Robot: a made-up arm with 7 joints. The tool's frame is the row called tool.
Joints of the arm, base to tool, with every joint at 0 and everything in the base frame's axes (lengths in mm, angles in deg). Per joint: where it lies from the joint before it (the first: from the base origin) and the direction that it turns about. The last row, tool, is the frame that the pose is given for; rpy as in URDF.
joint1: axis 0 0 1 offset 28 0 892
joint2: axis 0 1 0 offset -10 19 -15
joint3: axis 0 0 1 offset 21 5 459
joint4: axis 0 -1 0 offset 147 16 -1
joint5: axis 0 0 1 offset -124 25 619
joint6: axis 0 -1 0 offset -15 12 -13
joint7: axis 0 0 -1 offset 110 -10 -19
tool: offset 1 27 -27 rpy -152.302 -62.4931 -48.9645
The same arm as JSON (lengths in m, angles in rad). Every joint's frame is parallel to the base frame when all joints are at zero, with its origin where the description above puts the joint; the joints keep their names.
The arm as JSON. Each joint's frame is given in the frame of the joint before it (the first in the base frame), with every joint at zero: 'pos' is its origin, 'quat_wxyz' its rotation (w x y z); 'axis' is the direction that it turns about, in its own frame. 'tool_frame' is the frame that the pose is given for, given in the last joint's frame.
{"length_unit": "m", "angle_unit": "rad", "joints": [{"joint": "joint1", "pos": [0.028, 0.0, 0.892], "quat_wxyz": [1.0, 0.0, 0.0, 0.0], "axis": [0.0, 0.0, 1.0]}, {"joint": "joint2", "pos": [-0.01, 0.019, -0.015], "quat_wxyz": [1.0, 0.0, 0.0, 0.0], "axis": [0.0, 1.0, 0.0]}, {"joint": "joint3", "pos": [0.021, 0.005, 0.459], "quat_wxyz": [1.0, 0.0, 0.0, 0.0], "axis": [0.0, 0.0, 1.0]}, {"joint": "joint4", "pos": [0.147, 0.016, -0.001], "quat_wxyz": [1.0, 0.0, 0.0, 0.0], "axis": [0.0, -1.0, 0.0]}, {"joint": "joint5", "pos": [-0.124, 0.025, 0.619], "quat_wxyz": [1.0, 0.0, 0.0, 0.0], "axis": [0.0, 0.0, 1.0]}, {"joint": "joint6", "pos": [-0.015, 0.012, -0.013], "quat_wxyz": [1.0, 0.0, 0.0, 0.0], "axis": [0.0, -1.0, 0.0]}, {"joint": "joint7", "pos": [0.11, -0.01, -0.019], "quat_wxyz": [1.0, 0.0, 0.0, 0.0], "axis": [0.0, 0.0, -1.0]}], "tool_frame": {"pos": [0.001, 0.027, -0.027], "quat_wxyz": [0.022472, 0.806911, -0.230999, 0.543166]}}
